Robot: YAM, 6 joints.
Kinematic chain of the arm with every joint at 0, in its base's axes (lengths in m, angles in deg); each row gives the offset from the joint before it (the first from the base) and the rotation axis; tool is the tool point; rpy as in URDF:
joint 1: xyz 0 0 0.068 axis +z
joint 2: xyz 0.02 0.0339 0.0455 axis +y
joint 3: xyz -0.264 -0.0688 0 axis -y
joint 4: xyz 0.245 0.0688 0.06 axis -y
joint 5: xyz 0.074 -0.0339 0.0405 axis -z
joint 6: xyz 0.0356 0 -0.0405 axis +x
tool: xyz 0 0 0 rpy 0 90 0
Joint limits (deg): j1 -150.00..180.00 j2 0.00..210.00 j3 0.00..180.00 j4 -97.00..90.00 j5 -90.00..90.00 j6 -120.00..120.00
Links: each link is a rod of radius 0.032 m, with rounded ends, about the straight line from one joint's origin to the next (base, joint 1, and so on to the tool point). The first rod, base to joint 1, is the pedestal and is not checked.
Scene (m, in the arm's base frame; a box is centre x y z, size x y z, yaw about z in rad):
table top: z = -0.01
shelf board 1: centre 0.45 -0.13 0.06 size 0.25 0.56 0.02 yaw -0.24
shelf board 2: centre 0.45 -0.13 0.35 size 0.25 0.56 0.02 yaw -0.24
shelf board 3: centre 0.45 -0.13 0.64 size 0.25 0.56 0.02 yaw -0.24
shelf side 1: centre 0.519 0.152 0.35 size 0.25 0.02 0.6 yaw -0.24
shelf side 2: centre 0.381 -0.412 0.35 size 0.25 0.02 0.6 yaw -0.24
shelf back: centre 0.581 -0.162 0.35 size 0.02 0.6 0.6 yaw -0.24
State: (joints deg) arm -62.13 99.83 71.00 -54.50 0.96 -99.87
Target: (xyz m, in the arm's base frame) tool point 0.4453 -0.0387 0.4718
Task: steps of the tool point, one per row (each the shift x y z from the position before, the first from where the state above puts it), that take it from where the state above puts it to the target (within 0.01 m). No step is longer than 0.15 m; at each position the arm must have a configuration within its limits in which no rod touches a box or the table.
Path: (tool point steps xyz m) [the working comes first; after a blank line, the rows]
Joints at the target: -5.20 111.33 126.06 -18.89 -2.96 -99.87
Straight joint move there: touches shelf board 2.

1: -0.0293 0.0258 0.0565
2: -0.0317 0.0365 0.0459
3: -0.0322 0.0451 0.0337
4: 0.0711 -0.0264 0.0411
5: 0.0843 -0.0027 0.0351
6: 0.0883 0.0263 0.0280
7: 0.0815 0.0567 0.0202
8: 0.0636 0.0844 0.0121

